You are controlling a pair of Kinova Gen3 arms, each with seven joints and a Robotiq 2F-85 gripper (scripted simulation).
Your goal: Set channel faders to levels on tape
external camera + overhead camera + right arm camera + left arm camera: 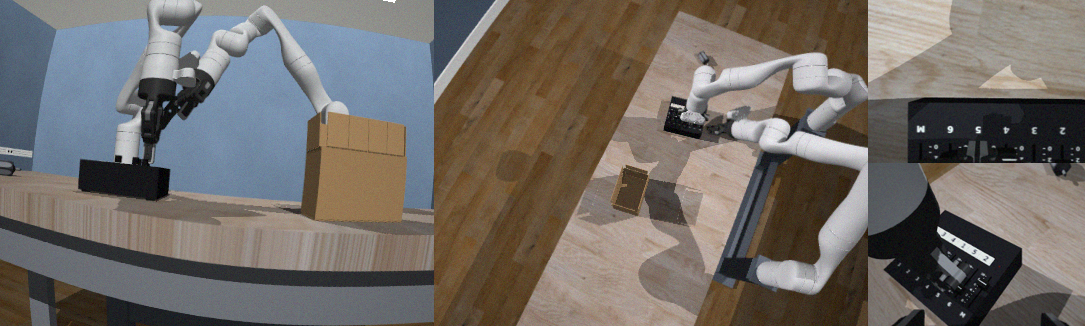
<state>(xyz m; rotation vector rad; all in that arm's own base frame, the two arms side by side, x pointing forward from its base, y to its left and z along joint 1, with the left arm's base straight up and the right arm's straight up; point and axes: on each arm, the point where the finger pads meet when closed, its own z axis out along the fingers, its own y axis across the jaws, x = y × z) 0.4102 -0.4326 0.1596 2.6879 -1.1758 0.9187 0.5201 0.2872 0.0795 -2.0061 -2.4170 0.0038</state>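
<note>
My right gripper is now 20 mm to the left of the fader 5 and 10 mm above it. From my right hand the other things lie so: fader 4: 20 mm ahead, 10 mm below; then fader 6: 20 mm behind, 10 mm to the right, 10 mm below; then fader 3: 50 mm ahead, 10 mm to the right, 10 mm below.
</note>
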